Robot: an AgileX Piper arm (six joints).
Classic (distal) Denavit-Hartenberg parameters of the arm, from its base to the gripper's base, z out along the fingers. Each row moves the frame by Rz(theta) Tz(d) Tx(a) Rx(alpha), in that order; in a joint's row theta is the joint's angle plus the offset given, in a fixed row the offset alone. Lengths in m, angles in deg.
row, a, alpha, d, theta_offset
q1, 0, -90, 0.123, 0
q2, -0.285, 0, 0, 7.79
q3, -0.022, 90, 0, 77.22
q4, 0, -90, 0.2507, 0
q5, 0, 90, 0, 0
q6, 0, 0, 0.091, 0
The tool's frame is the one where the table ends.
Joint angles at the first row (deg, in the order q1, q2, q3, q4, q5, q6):
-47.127, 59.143, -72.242, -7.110, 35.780, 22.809
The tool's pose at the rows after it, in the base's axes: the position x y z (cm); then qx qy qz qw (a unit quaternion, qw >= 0):
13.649 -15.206 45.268 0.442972 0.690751 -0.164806 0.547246
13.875 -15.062 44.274 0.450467 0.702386 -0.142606 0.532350
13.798 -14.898 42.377 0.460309 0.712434 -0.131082 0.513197
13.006 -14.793 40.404 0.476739 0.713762 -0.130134 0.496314
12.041 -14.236 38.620 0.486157 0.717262 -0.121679 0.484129
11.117 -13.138 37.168 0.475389 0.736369 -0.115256 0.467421
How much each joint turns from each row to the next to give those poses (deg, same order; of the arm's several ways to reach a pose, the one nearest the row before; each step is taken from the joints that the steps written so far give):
0.001, -0.126, 0.000, 3.639, 2.789, -3.383
-0.001, -0.059, 1.453, 2.693, 1.368, -0.939
-0.068, -0.993, 4.090, 0.778, -0.180, 0.051
-1.652, -1.864, 4.878, 0.581, -0.785, -0.138
-2.051, -2.599, 4.793, 3.101, -0.264, -2.589
-1.330, -3.057, 3.921, 3.521, 1.733, -5.285

